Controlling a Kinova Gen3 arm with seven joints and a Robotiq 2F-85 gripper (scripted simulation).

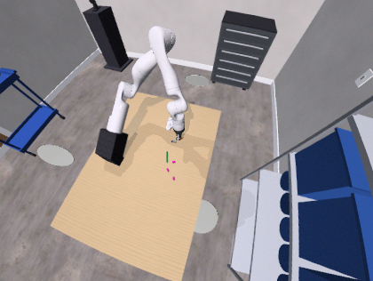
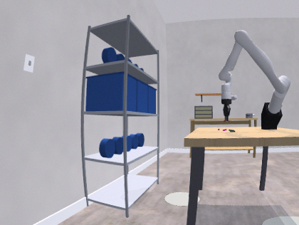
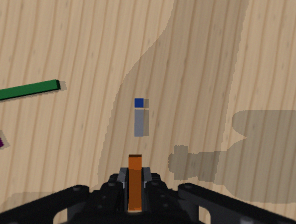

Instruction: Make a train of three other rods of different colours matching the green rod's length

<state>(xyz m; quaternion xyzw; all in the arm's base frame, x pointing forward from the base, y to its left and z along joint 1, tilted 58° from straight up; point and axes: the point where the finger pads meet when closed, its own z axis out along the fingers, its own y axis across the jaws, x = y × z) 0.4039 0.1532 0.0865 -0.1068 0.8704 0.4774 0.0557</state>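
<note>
My gripper is now 4 cm past the grey rod, 1 cm to the left of it and 9 cm above it. Also, from my hand: small blue rod: 6 cm behind, 1 cm to the right, 9 cm below; green rod: 4 cm behind, 14 cm to the right, 9 cm below; orange rod: 1 cm below.
</note>
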